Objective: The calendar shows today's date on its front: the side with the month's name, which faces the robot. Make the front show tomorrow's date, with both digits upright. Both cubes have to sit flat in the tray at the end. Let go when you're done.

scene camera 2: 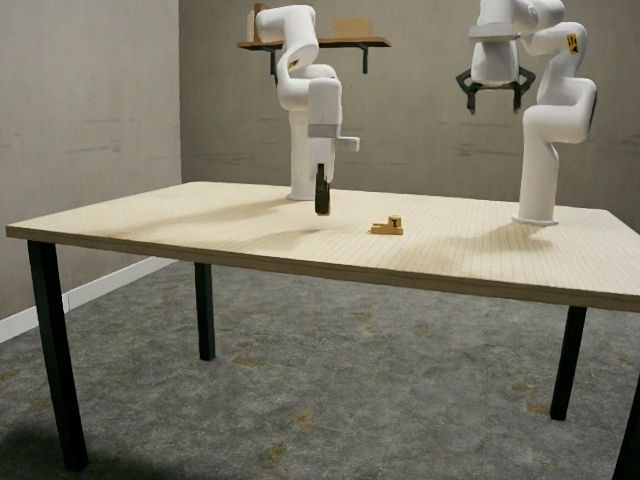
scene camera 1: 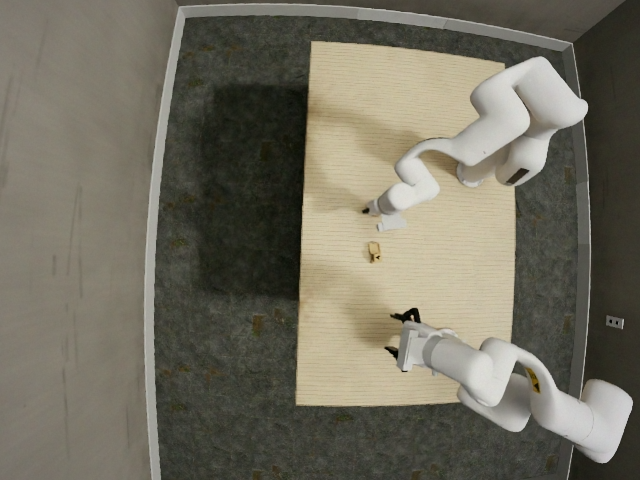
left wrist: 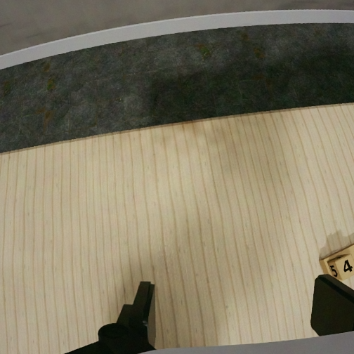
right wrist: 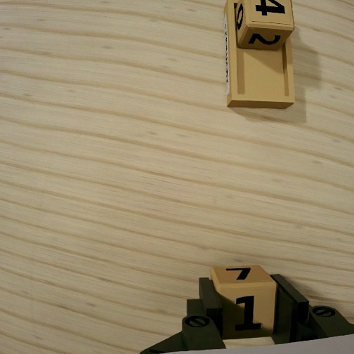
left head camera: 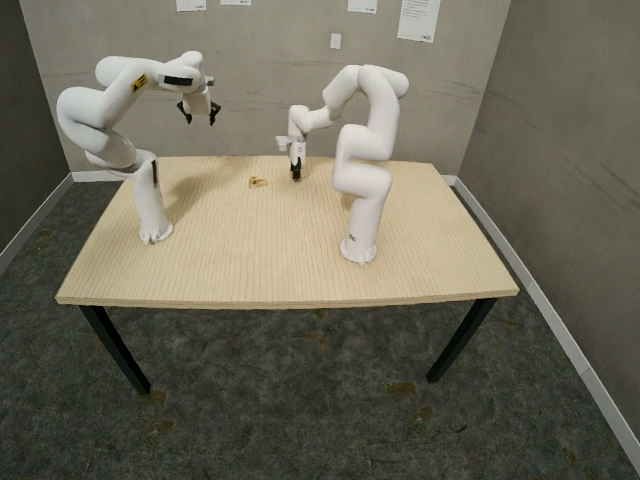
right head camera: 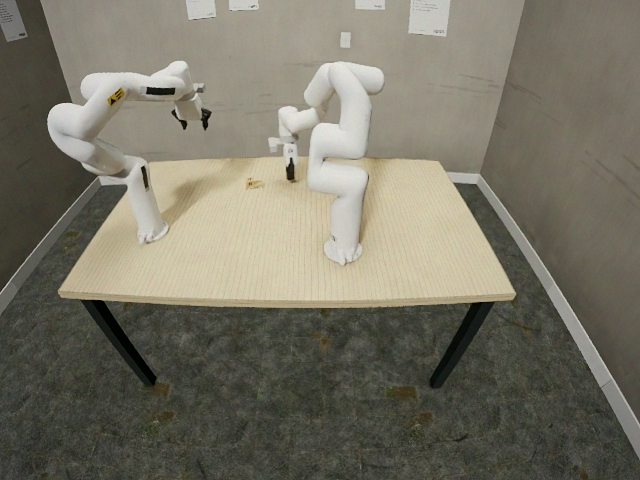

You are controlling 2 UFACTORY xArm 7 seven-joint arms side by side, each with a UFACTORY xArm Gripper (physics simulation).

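Pixels of known places: left gripper, fingertip midpoint: [scene camera 2: 493, 112] [scene camera 1: 391, 331] [left head camera: 201, 122] [right head camera: 195, 127]; right gripper, fingertip midpoint: [scene camera 2: 322, 211] [left head camera: 294, 176] [right head camera: 290, 177]; left arm's base, origin of the base link: [scene camera 2: 535, 221] [left head camera: 156, 231] [right head camera: 153, 231]; right arm's base, origin of the base link: [scene camera 2: 305, 197] [scene camera 1: 469, 172] [left head camera: 357, 249] [right head camera: 342, 249].
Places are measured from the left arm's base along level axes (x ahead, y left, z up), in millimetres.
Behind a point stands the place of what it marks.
The tray [right wrist: 260, 104] [scene camera 1: 374, 246] @[x 289, y -402, z 10 mm] [scene camera 2: 379, 230] @[x 309, y -390, z 9 mm] lies on the table, its lettered front strip at the left in the right wrist view. One cube [right wrist: 272, 22] [scene camera 1: 377, 257] @[x 286, y -360, z 40 mm] [scene camera 2: 394, 222] @[x 299, y -358, z 28 mm] [left wrist: 345, 266] sits in one end, 4 on top, 2 toward the tray's empty half; its front digit looks like a 0, seen steeply. My right gripper [right wrist: 238, 301] [left head camera: 295, 175] @[x 287, y -531, z 40 mm] [right head camera: 290, 175] @[x 287, y -531, z 40 mm] [scene camera 2: 322, 207] @[x 287, y -531, z 40 mm] is shut on the other cube [right wrist: 247, 310], off to the side of the tray above the table, with 1 and 7 showing. My left gripper [left head camera: 200, 122] @[x 306, y -157, z 282 mm] [right head camera: 194, 127] @[x 306, y -157, z 282 mm] [scene camera 2: 494, 110] @[x 306, y -157, z 282 mm] [left wrist: 236, 306] is open and empty, high above the table.
The wooden table [left head camera: 248, 258] @[x -157, y -337, z 0 mm] [scene camera 1: 351, 377] @[x 383, y 117, z 0 mm] carries both arm bases. The left arm [left head camera: 148, 206] @[x -46, y -12, z 140 mm] stands well apart from the tray. A wall shelf [scene camera 2: 330, 42] with books and a box is in the background in scene camera 2.
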